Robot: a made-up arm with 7 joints.
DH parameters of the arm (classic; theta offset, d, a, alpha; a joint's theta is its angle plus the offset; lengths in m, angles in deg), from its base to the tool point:
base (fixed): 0 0.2 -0.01 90
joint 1: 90 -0.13 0.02 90
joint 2: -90 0.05 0.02 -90
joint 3: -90 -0.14 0.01 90
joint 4: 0 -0.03 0 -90
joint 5: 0 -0.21 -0.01 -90
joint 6: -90 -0.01 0.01 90
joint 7: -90 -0.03 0.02 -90
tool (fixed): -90 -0.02 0 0
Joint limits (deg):
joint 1: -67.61..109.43
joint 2: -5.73..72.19
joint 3: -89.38..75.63
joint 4: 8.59..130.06
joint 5: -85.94..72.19
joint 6: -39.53..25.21
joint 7: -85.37..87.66
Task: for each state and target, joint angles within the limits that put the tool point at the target. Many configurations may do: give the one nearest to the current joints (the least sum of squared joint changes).
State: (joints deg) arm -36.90 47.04 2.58 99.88 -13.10 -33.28 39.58
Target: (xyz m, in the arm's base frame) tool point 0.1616 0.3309 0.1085
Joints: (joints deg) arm -34.51 42.46 44.67 92.94 -15.24 -39.27 45.94
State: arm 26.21 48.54 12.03 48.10 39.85 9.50 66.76
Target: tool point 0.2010 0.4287 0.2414
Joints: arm 28.36 60.91 12.25 32.90 46.51 25.21 33.48
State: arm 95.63 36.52 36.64 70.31 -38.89 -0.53 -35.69
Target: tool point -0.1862 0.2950 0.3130
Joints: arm 109.43 44.30 54.55 114.28 -33.74 -9.34 -39.86
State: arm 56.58 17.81 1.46 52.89 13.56 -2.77 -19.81
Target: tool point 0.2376 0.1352 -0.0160
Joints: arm 5.91 14.45 -26.54 51.04 7.78 -18.57 -7.98
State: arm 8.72 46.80 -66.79 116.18 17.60 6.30 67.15
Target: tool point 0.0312 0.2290 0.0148
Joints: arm -3.05 72.19 -89.38 80.95 6.05 -21.41 84.03
